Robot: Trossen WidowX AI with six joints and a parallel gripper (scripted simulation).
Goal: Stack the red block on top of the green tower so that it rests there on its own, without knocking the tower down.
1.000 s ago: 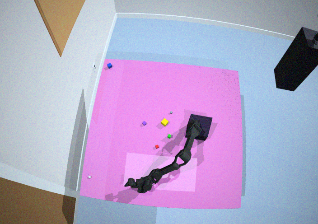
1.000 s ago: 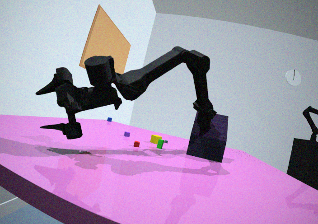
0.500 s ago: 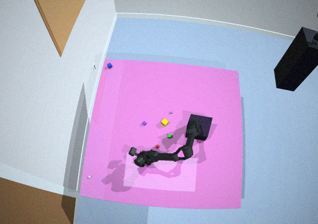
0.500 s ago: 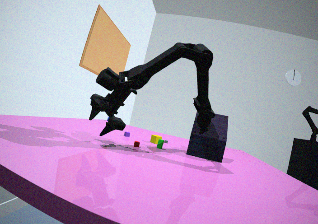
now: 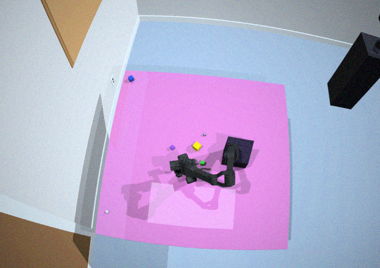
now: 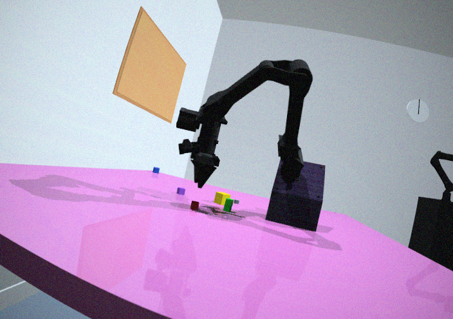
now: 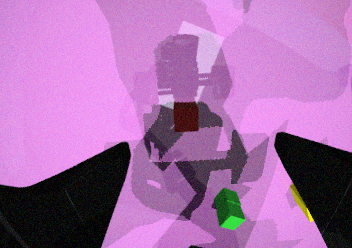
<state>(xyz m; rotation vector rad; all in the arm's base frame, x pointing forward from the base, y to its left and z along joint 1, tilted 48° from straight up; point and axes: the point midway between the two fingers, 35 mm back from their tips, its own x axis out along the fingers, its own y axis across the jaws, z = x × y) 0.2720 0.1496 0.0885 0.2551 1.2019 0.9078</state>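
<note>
The red block is 60 mm below my gripper tip, 10 mm to the left of it and 10 mm behind it. The rest, counted from my gripper tip: yellow block (200 mm to the right, 50 mm below, 40 mm behind); purple block (170 mm to the right, 120 mm ahead, 60 mm below); small grey block (300 mm to the right, 80 mm behind, 60 mm below).
</note>
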